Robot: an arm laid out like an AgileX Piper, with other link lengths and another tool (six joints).
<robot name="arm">
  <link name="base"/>
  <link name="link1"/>
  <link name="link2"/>
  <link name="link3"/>
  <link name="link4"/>
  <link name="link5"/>
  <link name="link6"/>
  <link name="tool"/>
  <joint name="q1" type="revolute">
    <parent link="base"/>
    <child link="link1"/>
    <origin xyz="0 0 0.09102" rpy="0 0 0"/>
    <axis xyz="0 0 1"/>
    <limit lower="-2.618" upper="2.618"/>
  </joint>
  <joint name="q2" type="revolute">
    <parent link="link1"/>
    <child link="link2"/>
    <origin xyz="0 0 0" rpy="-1.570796 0 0"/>
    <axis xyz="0 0 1"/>
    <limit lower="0" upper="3.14"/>
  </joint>
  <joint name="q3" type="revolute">
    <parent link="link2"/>
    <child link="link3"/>
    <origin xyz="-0.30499 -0.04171 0" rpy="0 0 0"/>
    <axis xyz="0 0 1"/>
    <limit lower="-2.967" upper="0"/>
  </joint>
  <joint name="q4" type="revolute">
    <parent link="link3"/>
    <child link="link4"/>
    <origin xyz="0.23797 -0.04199 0" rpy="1.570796 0 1.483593"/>
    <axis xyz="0 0 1"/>
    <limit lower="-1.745" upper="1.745"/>
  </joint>
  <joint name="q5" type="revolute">
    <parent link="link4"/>
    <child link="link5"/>
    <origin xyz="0 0 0" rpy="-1.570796 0 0"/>
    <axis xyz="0 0 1"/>
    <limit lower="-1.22" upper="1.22"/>
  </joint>
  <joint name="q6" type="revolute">
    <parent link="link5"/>
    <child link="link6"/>
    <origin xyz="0 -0.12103 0" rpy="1.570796 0 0"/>
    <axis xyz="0 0 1"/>
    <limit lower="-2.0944" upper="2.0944"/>
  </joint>
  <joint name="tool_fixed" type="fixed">
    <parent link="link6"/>
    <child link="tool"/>
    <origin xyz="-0.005 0.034 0.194" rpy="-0.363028 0 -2.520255"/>
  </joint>
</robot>
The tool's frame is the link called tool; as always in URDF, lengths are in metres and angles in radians.
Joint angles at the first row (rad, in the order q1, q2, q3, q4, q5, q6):
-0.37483 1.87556 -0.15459 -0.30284 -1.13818 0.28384
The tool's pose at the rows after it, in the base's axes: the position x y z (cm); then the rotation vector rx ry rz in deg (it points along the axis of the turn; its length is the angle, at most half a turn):
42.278 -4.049 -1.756 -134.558 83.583 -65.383
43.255 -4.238 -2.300 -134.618 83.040 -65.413
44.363 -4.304 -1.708 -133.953 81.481 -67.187
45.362 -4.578 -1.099 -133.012 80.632 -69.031
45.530 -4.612 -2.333 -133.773 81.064 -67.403
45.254 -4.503 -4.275 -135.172 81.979 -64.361
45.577 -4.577 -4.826 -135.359 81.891 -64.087
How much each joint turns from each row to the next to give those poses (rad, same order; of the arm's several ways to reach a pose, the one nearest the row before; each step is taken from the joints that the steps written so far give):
0.00001 0.05299 -0.03788 0.00001 -0.00597 0.00083
-0.00002 0.03999 -0.03819 -0.00624 -0.00369 -0.00093
0.00000 0.00838 -0.03436 -0.01268 -0.00082 0.00002
-0.00002 0.00819 -0.02979 -0.00348 -0.00508 -0.00002
0.00003 0.03880 -0.01591 -0.00090 -0.00126 0.00000
0.00001 0.04921 -0.00835 0.00002 -0.00001 0.00001
0.00003 0.02480 -0.01627 -0.00108 -0.00469 -0.00237

